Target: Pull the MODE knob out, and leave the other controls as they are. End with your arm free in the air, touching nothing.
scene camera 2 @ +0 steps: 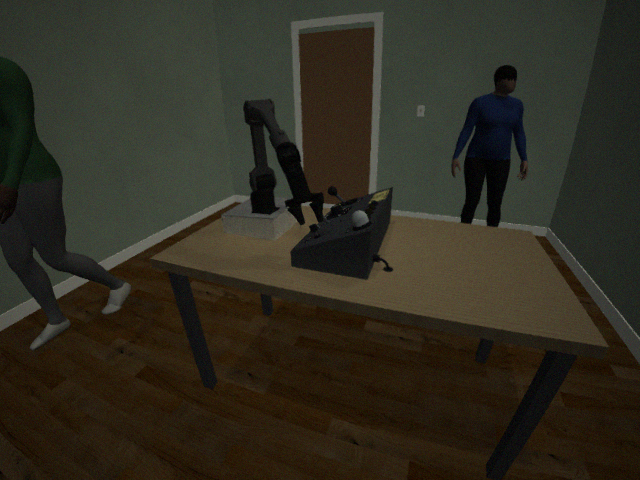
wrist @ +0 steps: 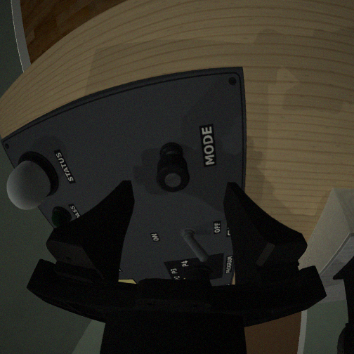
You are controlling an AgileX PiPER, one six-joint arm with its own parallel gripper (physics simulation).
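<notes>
The MODE knob (wrist: 173, 168) (scene camera 2: 313, 227) is a black knob standing up from the sloped face of the dark control box (scene camera 2: 330, 253) (wrist: 125, 120), beside its MODE label. My gripper (scene camera 2: 311, 222) (wrist: 178, 192) is open, pointing down over the low end of the box. In the wrist view the knob shows ahead of the gap between the two fingertips, with free space on both sides of it. No contact with the knob shows. The exact height of the fingertips above the panel is hard to tell.
Near the knob are an ON/OFF toggle lever (wrist: 196, 245), a white STATUS dome (wrist: 30, 184) (scene camera 2: 360, 219) and a green button (wrist: 61, 216). A black ball-topped lever (scene camera 2: 332, 191) stands farther back. A cable (scene camera 2: 383, 262) leaves the box's side. Two people stand off the table (scene camera 2: 465, 279).
</notes>
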